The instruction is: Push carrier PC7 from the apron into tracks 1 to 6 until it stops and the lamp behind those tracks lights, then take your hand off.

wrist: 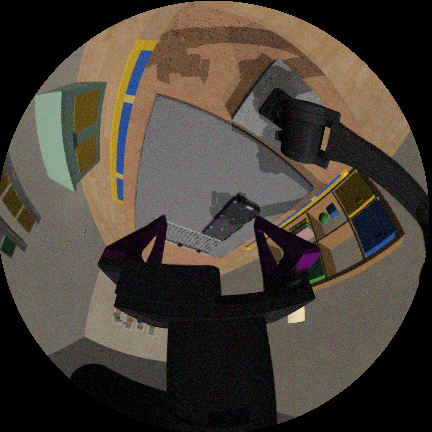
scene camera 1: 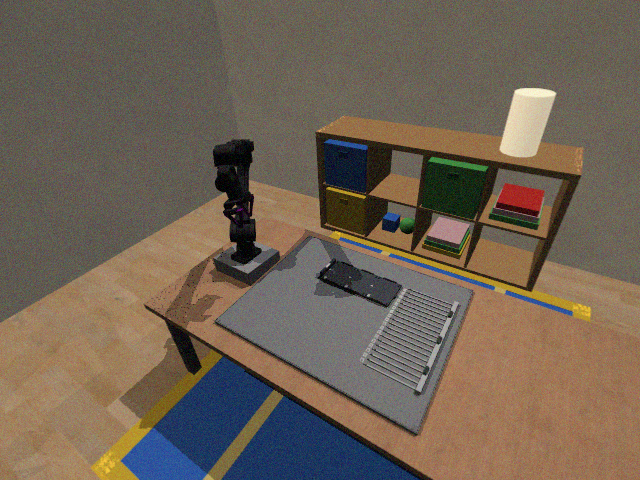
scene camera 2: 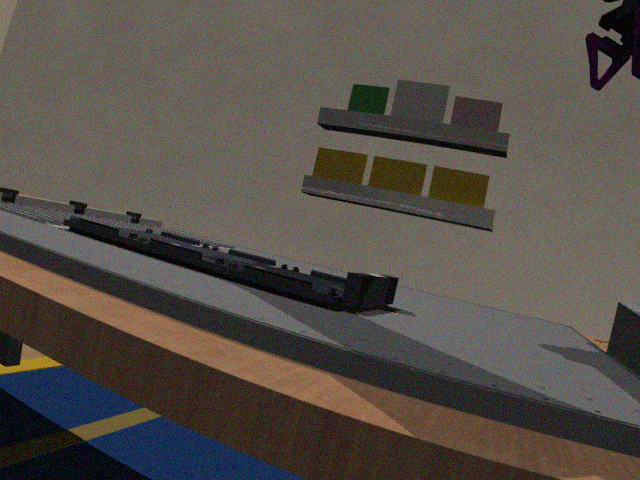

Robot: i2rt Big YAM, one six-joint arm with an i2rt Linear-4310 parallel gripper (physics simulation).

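Pixels of known places: gripper, fingertip midpoint: (wrist: 210, 219) (scene camera 1: 245, 222) (scene camera 2: 614, 83); arm's base, origin of the base link: (wrist: 284, 112) (scene camera 1: 246, 255).
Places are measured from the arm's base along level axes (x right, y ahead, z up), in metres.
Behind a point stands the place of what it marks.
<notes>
The carrier (scene camera 1: 360, 282) @[x -0.119, y 0.513, z -0.038 m] (scene camera 2: 206, 253) @[x -0.127, y 0.521, z -0.038 m] (wrist: 232, 217) @[x -0.121, y 0.458, z -0.038 m], a long dark slab, lies flat on the grey board. One narrow end is at the open side of the light-grey tracks (scene camera 1: 435, 355) @[x 0.084, y 0.884, z -0.034 m], near their far end in scene camera 1; a raised block stands at its other end. Track numbers are too small to read, so I cannot tell which tracks it faces. Small dark blocks stand along the tracks' rear bar; none looks lit. My gripper (scene camera 1: 239, 210) (wrist: 210, 219) @[x 0.101, y 0.148, z 0.279 m] is open and empty, high above the board and clear of the carrier. It shows partly in scene camera 2.
The arm's grey base (scene camera 1: 247, 263) @[x 0.048, y 0.048, z 0.005 m] (wrist: 250, 110) @[x 0.074, y 0.050, z 0.006 m] stands beside the board (scene camera 1: 310, 330) @[x 0.187, y 0.461, z -0.049 m] (wrist: 175, 150) @[x 0.207, y 0.273, z -0.049 m]. A wooden shelf unit (scene camera 1: 449, 142) with bins and books stands beyond the table. Two wall shelves (scene camera 2: 413, 131) (scene camera 2: 398, 202) hold boxes. A pale green cabinet (wrist: 50, 135) shows in the wrist view.
</notes>
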